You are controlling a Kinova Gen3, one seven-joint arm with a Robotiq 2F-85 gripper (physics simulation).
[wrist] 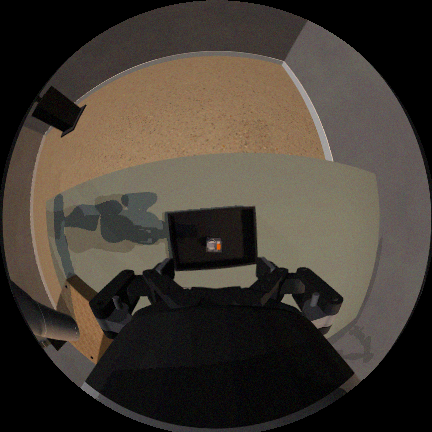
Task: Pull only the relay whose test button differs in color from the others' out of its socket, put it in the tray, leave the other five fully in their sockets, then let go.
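The relay with the orange test button is a small clear-and-grey block in the black tray, a little below the middle of its floor. The tray stands on the greenish table, just beyond the fingertips. My gripper is open and empty, its two fingers wide apart at the tray's near edge, apart from the relay. The sockets and the other five relays do not show in the wrist view.
The greenish table top carries the arm's shadow left of the tray. A wooden board or block stands at the lower left, beside a dark grey cylinder. A black box-like object is at the upper left, beyond the table.
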